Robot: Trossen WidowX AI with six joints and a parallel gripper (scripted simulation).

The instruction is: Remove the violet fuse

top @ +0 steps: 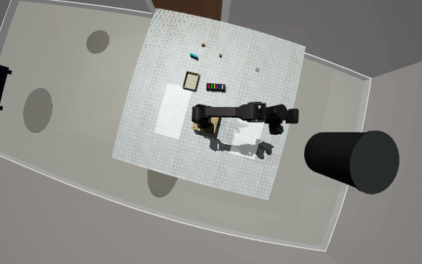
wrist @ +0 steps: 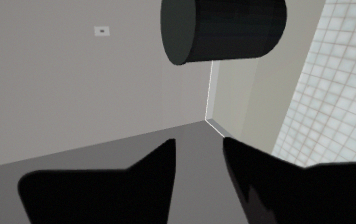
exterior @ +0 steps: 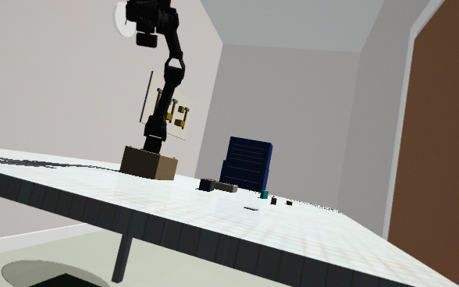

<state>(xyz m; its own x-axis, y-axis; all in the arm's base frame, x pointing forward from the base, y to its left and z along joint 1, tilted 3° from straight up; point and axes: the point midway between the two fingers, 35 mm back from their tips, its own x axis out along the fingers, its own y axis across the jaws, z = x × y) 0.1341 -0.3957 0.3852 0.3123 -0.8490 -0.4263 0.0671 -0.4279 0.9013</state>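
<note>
Right now the violet fuse is 450 mm below my gripper tip, 420 mm to the left of it and 130 mm ahead of it. Also, from my gripper tip: yellow fuse: 450 mm below, 440 mm to the left, 120 mm ahead; blue fuse: 450 mm below, 400 mm to the left, 140 mm ahead; grey piece: 470 mm below, 380 mm ahead, 180 mm to the left.
</note>
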